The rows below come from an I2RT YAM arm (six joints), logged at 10 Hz.
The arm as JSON. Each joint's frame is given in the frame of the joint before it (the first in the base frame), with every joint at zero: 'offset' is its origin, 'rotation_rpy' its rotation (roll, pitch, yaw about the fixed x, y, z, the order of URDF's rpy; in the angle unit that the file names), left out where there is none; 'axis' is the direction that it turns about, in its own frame. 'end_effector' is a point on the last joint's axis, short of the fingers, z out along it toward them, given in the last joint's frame.
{
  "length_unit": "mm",
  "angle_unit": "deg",
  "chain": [
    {
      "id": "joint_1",
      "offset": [
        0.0,
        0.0,
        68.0
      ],
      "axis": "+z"
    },
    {
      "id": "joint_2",
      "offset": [
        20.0,
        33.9,
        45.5
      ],
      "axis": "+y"
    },
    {
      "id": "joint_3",
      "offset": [
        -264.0,
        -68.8,
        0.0
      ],
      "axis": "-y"
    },
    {
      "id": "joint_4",
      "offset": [
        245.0,
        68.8,
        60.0
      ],
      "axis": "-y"
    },
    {
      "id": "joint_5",
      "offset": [
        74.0,
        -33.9,
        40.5
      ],
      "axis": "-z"
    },
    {
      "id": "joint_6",
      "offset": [
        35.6,
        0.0,
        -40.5
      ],
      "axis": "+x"
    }
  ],
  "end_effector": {
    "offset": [
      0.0,
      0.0,
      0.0
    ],
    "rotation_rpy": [
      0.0,
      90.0,
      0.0
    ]
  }
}
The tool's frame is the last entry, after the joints.
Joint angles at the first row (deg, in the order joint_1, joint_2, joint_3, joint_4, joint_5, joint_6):
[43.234, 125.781, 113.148, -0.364, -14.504, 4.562]
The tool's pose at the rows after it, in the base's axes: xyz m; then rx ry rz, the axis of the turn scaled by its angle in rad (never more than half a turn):
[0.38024 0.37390 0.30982 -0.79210 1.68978 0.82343]
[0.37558 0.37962 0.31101 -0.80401 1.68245 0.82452]
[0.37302 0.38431 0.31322 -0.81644 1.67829 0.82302]
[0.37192 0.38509 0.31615 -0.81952 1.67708 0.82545]
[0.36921 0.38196 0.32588 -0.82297 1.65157 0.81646]
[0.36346 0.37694 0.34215 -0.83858 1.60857 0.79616]
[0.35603 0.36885 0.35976 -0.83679 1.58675 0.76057]
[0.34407 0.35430 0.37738 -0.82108 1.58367 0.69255]
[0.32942 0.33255 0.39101 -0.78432 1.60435 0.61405]
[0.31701 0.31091 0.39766 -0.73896 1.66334 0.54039]
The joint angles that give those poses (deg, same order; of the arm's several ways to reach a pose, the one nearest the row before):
[43.560, 126.037, 113.859, -0.678, -14.508, 4.922]
[44.372, 126.221, 114.382, -0.901, -14.155, 4.621]
[44.935, 126.685, 115.679, -1.828, -13.958, 4.208]
[45.074, 126.673, 116.321, -2.474, -14.018, 4.194]
[45.051, 125.527, 116.233, -2.461, -13.878, 3.384]
[45.120, 123.584, 116.206, -2.875, -13.711, 1.522]
[45.161, 120.980, 115.829, -4.287, -12.370, 0.045]
[45.173, 116.570, 113.219, -6.045, -9.286, -1.757]
[44.869, 110.619, 108.175, -7.594, -5.291, -2.799]
[44.343, 105.477, 103.913, -10.848, -1.255, -2.556]

